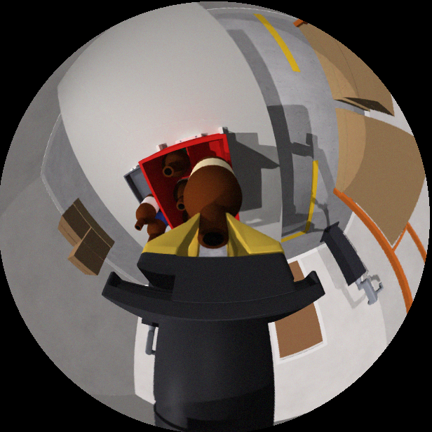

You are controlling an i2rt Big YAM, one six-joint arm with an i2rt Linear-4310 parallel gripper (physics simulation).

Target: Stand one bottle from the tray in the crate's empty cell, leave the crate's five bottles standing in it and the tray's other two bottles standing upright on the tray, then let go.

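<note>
My gripper (212, 217) is shut on the neck of a brown bottle (212, 192) with a cream label band. The held bottle is upright and hangs over the right part of the red crate (183, 145), hiding much of it; whether its base is inside a cell cannot be told. Two brown bottles show in the crate left of the held one, one farther back (175, 164) and one nearer (181, 201). The grey tray (134, 182) shows partly at the crate's left. Two brown bottles (146, 210) (156, 229) stand at the tray, the nearer one partly hidden by the left finger.
The crate stands on a pale table (150, 90), and its shadow falls to the right. Beyond the table's right edge are grey floor with yellow lines (314, 195), large cardboard boxes (382, 170) and an orange rail (385, 240). Smaller boxes (87, 240) are at the far left.
</note>
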